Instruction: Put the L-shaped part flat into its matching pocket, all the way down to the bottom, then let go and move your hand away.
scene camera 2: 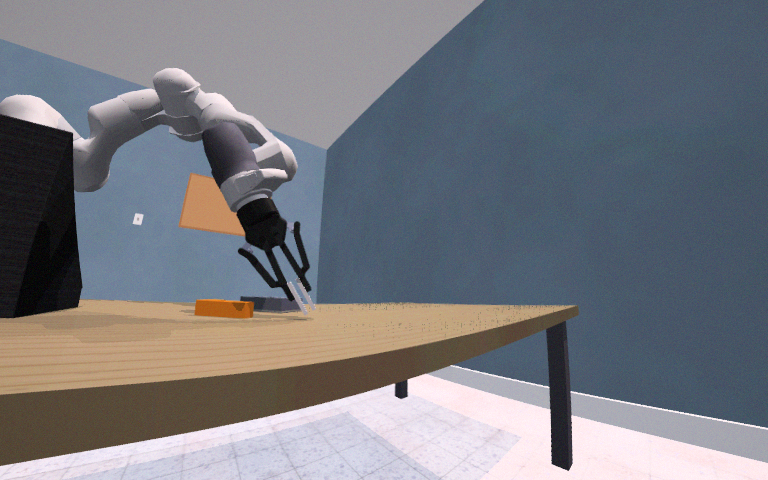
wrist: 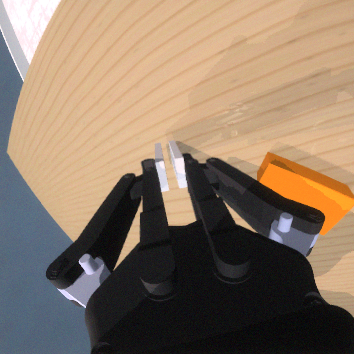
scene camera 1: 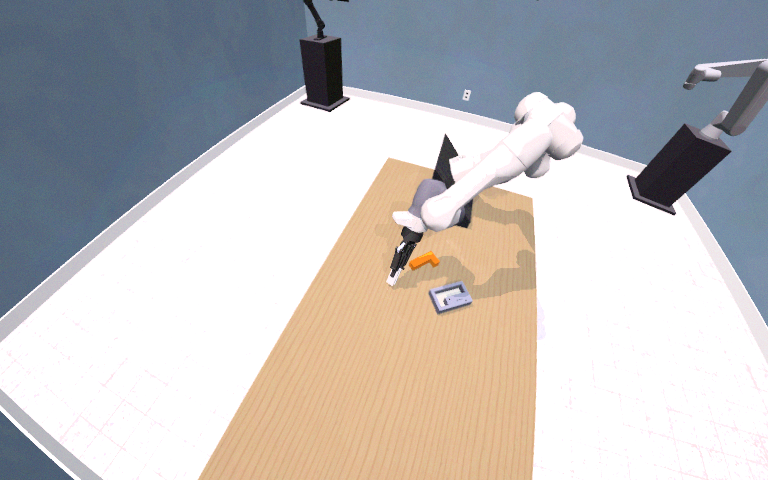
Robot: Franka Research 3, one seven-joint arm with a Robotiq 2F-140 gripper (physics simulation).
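Note:
The orange L-shaped part (scene camera 1: pixel 421 261) (scene camera 2: pixel 223 309) (wrist: pixel 300 191) lies flat on the table. The grey-blue tray (scene camera 1: pixel 454 307) (scene camera 2: pixel 274 303) with the pocket stands apart from it; a pale floor shows inside its rim in scene camera 1. My gripper (scene camera 1: pixel 393 277) (scene camera 2: pixel 309 310) (wrist: pixel 165 152) is shut, with a narrow gap between its white fingertips and nothing held there. It is tilted, with its tips low, close above the table and beside the orange part. In the wrist view the part is right of the fingertips, partly hidden by the right finger linkage.
The wooden table (scene camera 1: pixel 385 362) (scene camera 2: pixel 169 362) carries both objects. A black panel (scene camera 1: pixel 446 158) stands by the arm's base end. In scene camera 1, black pedestals (scene camera 1: pixel 322 70) (scene camera 1: pixel 679 166) with other arms stand on the floor beyond the table.

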